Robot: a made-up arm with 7 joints.
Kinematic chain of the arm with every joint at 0, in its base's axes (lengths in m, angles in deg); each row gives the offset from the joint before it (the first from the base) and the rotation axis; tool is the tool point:
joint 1: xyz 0 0.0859 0 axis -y
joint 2: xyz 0 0.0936 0 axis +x
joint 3: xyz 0 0 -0.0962 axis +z
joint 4: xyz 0 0 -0.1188 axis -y
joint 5: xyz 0 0 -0.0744 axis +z
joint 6: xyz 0 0 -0.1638 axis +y
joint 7: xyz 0 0 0 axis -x
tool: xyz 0 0 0
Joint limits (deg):
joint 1: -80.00..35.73
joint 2: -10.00..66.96
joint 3: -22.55..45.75
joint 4: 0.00..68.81
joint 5: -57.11..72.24
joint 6: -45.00..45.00
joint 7: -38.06..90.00
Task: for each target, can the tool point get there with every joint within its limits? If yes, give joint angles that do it. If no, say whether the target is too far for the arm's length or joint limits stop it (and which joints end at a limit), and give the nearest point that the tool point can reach.
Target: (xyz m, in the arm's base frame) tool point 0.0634 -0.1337 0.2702
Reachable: no: joint limits stop it (at a limit: joint 1, joint 2, joint 3, joint 4) | nearest point 0.3310 0.0433 -0.1089 | short by 0.497 m
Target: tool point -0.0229 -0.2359 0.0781
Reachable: no: joint limits stop it (at a limit: joint 1, joint 2, joint 3, joint 4) | nearest point -0.2418 0.0433 -0.2509 | short by 0.484 m
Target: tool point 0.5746 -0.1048 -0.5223
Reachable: no: too far | nearest point 0.3092 0.0732 -0.3043 | short by 0.387 m
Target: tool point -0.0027 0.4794 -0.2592
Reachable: yes | joints -39.83 37.07 35.80 58.06 45.37 34.18 7.22
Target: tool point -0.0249 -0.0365 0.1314
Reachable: no: joint limits stop it (at a limit: joint 1, joint 2, joint 3, joint 4) | nearest point 0.3310 0.0433 -0.1089 | short by 0.437 m
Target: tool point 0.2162 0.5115 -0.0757
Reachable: yes | joints 26.22 46.80 33.95 54.33 45.27 -36.58 80.27
